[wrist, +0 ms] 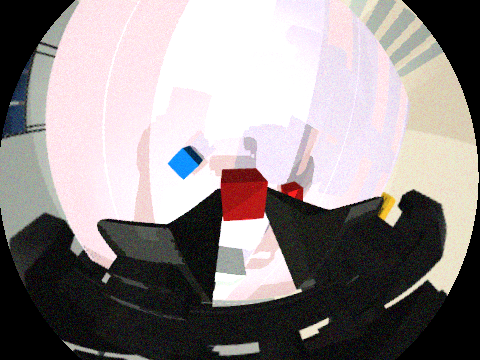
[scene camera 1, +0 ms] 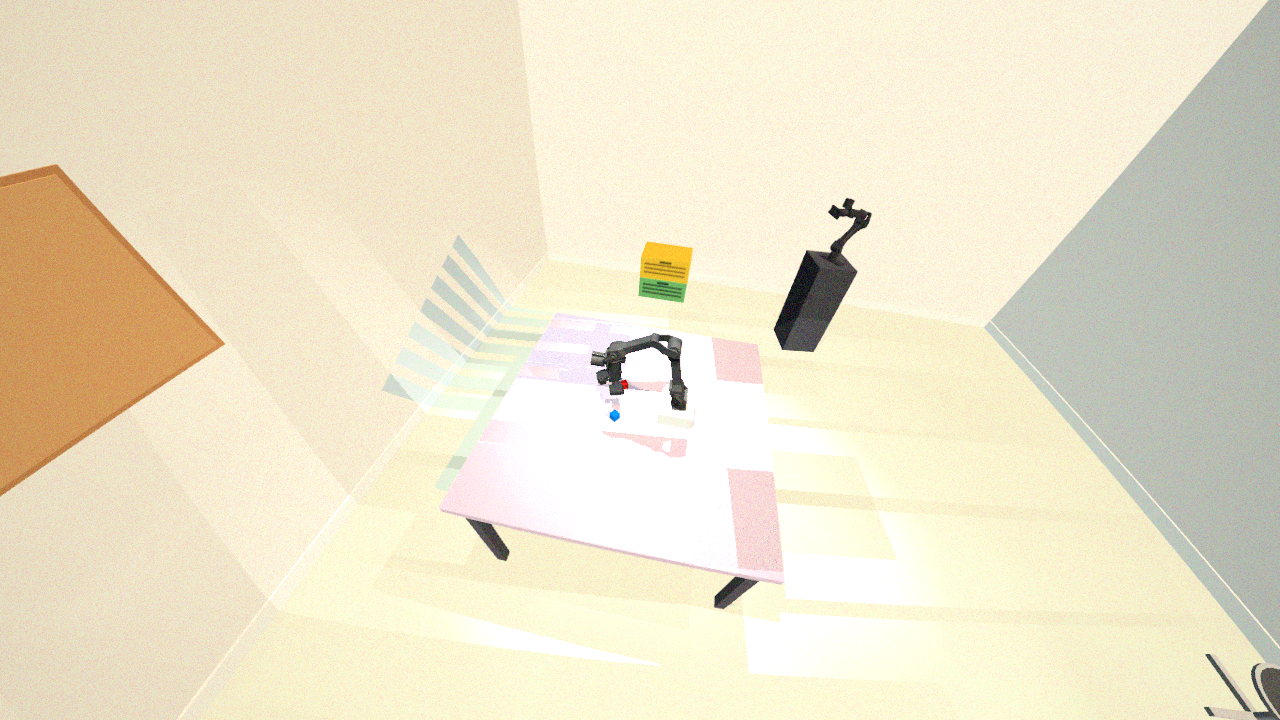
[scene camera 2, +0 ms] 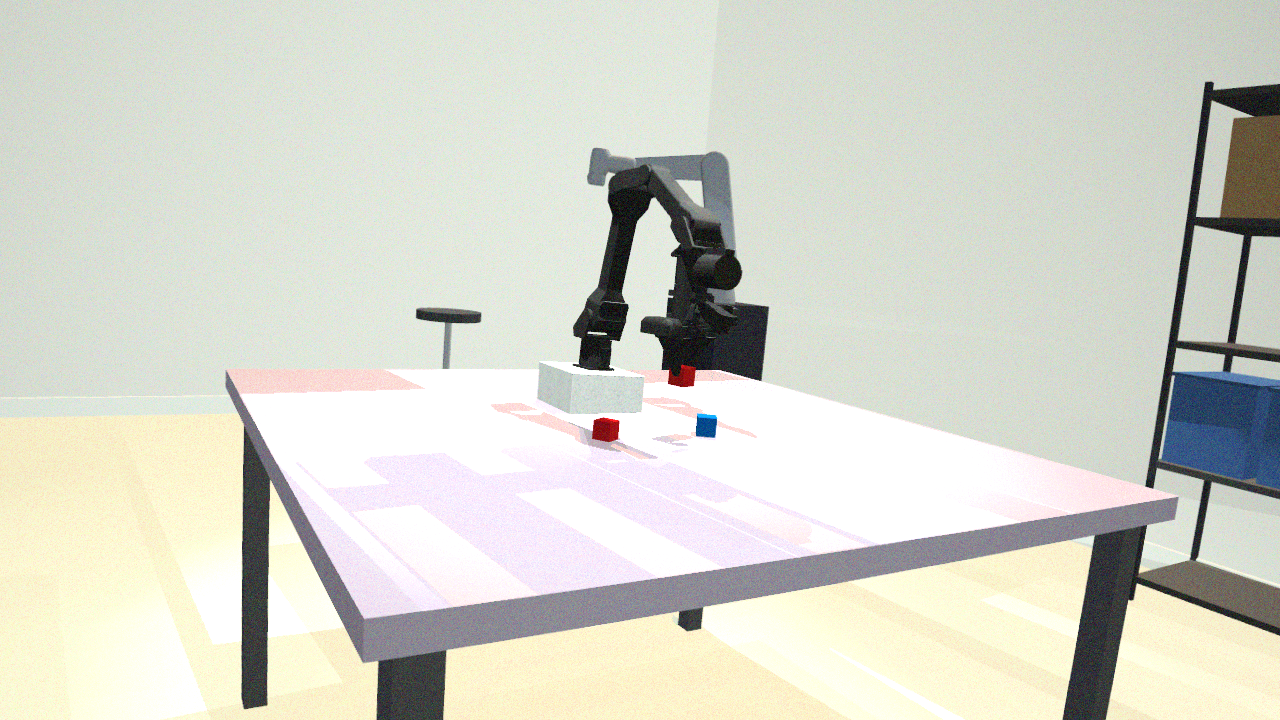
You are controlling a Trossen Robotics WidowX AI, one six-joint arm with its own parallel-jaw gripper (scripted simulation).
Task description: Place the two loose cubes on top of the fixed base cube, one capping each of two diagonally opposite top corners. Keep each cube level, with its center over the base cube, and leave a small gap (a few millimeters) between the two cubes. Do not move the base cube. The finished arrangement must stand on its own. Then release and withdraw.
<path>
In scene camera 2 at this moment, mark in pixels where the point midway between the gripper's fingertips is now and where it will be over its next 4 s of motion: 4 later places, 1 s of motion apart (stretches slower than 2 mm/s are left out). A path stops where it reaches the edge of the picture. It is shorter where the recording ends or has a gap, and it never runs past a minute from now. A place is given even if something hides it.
The gripper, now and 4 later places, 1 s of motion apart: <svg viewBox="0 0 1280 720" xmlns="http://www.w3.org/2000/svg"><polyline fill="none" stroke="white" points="682,375 693,384 701,391 699,406 699,391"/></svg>
</path>
